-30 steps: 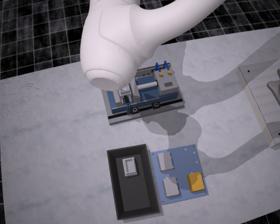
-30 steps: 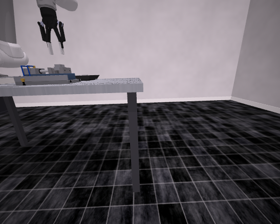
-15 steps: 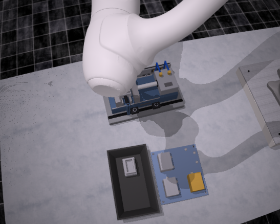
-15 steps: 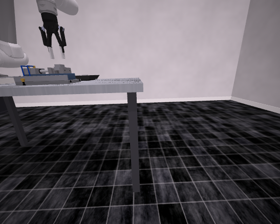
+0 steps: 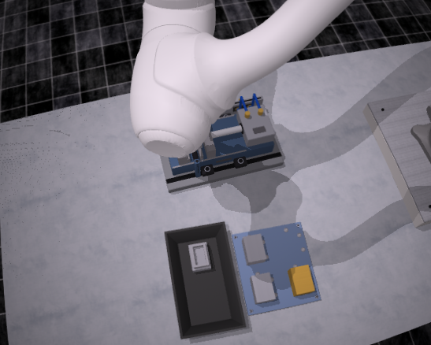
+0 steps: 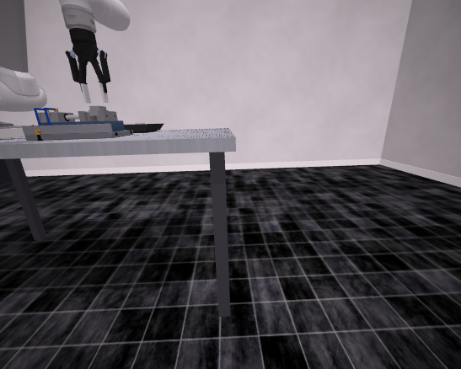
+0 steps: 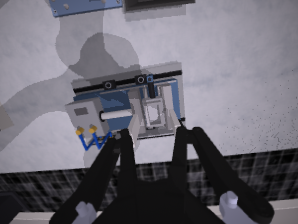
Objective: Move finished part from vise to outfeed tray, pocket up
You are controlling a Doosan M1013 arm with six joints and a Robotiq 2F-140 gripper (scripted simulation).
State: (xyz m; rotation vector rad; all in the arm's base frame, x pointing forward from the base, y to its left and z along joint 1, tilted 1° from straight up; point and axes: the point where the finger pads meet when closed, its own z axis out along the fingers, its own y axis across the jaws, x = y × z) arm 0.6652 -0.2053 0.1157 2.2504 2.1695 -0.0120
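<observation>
The blue vise is 7 cm behind my hand and 12 cm below it. The rest, counted from my hand: yellow block (14 cm behind, 39 cm to the left, 13 cm below); blue plate (10 cm behind, 34 cm to the left, 15 cm below).
</observation>
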